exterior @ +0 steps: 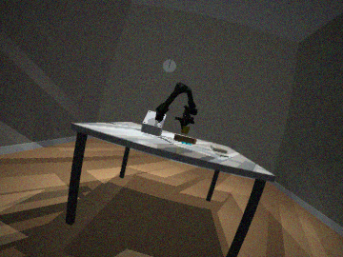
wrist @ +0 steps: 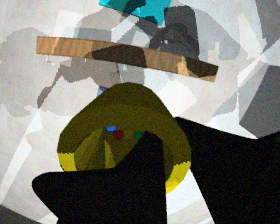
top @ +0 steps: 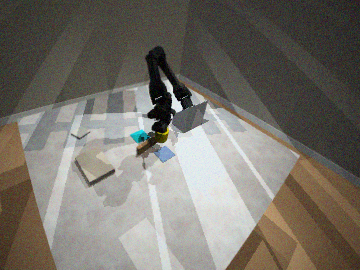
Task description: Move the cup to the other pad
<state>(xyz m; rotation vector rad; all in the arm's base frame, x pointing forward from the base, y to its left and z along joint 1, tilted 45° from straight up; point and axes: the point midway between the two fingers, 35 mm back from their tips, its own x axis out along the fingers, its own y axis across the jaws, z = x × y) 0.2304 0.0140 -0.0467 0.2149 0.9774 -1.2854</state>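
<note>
Right now the teal pad is 60 mm ahead of my gripper tip, 140 mm to the right of it and 110 mm below it. From my gripper tip the other things lie so: wooden bar (50 mm ahead, 40 mm to the right, 90 mm below); yellow cup (20 mm ahead, 10 mm to the left); blue pad (30 mm ahead, 60 mm to the left, 110 mm below).
</note>
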